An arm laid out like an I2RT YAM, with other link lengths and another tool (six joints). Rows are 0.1 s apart.
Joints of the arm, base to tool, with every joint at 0 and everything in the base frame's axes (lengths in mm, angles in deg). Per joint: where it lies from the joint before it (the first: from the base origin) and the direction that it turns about. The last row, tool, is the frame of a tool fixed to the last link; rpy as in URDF.
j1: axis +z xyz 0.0 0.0 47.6
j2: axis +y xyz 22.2 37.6 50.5
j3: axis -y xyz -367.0 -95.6 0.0
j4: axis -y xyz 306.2 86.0 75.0
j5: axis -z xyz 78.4 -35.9 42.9
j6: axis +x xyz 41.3 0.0 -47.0
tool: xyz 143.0 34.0 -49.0 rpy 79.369 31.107 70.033
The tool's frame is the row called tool.
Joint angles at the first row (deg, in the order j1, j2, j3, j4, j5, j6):
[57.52 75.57 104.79 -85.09 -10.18 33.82]
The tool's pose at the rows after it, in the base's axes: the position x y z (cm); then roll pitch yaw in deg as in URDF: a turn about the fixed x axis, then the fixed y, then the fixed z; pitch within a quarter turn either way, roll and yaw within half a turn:
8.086, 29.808, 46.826, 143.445, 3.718, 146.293
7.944, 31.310, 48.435, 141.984, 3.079, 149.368
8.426, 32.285, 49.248, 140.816, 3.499, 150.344
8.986, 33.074, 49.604, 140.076, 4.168, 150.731
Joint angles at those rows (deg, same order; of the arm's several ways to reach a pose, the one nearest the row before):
[58.67 78.84 110.49 -85.25 -12.60 32.39]
[59.42 82.22 116.14 -86.42 -14.53 30.78]
[59.51 84.44 119.67 -86.84 -14.80 29.74]
[59.56 86.08 121.96 -86.91 -14.53 29.01]

